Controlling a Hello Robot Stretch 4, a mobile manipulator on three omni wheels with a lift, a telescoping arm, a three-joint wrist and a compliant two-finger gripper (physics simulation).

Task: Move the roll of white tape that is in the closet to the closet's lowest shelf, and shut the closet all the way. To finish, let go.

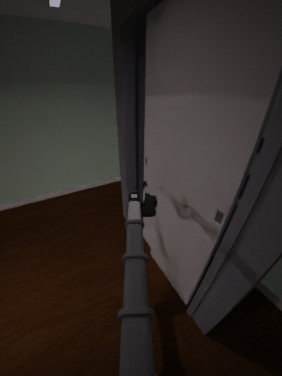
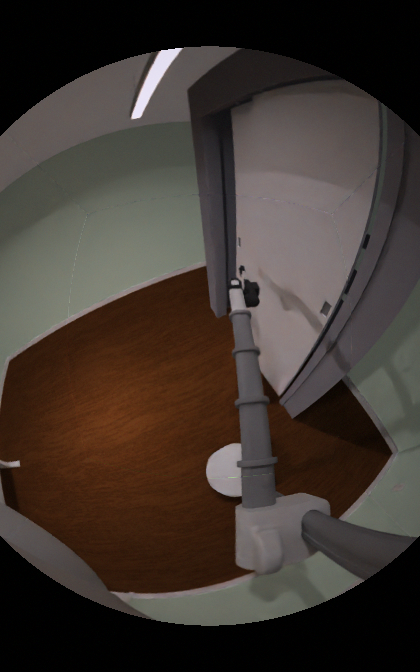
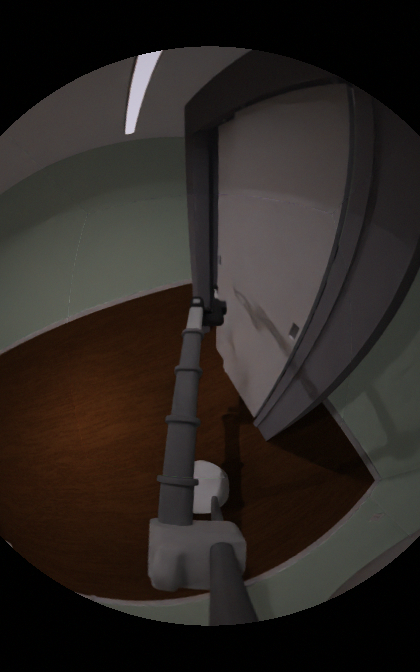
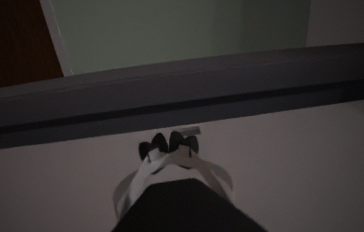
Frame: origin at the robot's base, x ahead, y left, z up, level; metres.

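Where they show: gripper, between the fingertips: [image 1: 144, 184] [image 4: 168, 144].
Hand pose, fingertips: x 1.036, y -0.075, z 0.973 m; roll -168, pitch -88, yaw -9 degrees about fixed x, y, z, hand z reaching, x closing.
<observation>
After its pixels a point has its place.
The closet [image 1: 127, 110] {x 1.634, y 0.052, z 1.413 m} [image 2: 211, 215] [image 3: 199, 215] has a dark grey frame. A white closet door [image 1: 200, 125] {x 0.838, y -0.321, z 1.410 m} [image 2: 300, 225] [image 3: 275, 240] [image 4: 290, 165] {x 1.211, y -0.189, z 1.214 m} fills most of the opening. A narrow dark strip runs between its left edge and the left jamb; I cannot tell if it is fully shut. A small recessed handle [image 1: 146, 161] {x 1.387, y -0.115, z 1.006 m} [image 2: 239, 242] [image 3: 219, 259] [image 4: 189, 131] {x 1.395, y -0.111, z 1.021 m} sits near that edge. My gripper [image 1: 145, 185] {x 1.036, y -0.075, z 0.973 m} [image 2: 242, 269] [image 4: 168, 144] {x 1.036, y -0.075, z 0.973 m} is shut and empty, its fingertips at the door face beside this handle; contact is unclear. The tape and lowest shelf do not show.
A second recessed handle [image 1: 219, 216] {x 0.639, y -0.430, z 1.010 m} [image 2: 325, 308] [image 3: 294, 330] is near the door's right side. The long arm [image 1: 136, 280] {x 0.308, y -0.003, z 1.096 m} [image 2: 252, 410] [image 3: 183, 400] reaches over the brown floor [image 1: 60, 280] {x 0.859, y 0.762, z -0.027 m}. A white round object [image 2: 222, 470] [image 3: 211, 487] is under it. Green walls [image 1: 60, 110] {x 2.535, y 1.066, z 1.369 m} stand around.
</observation>
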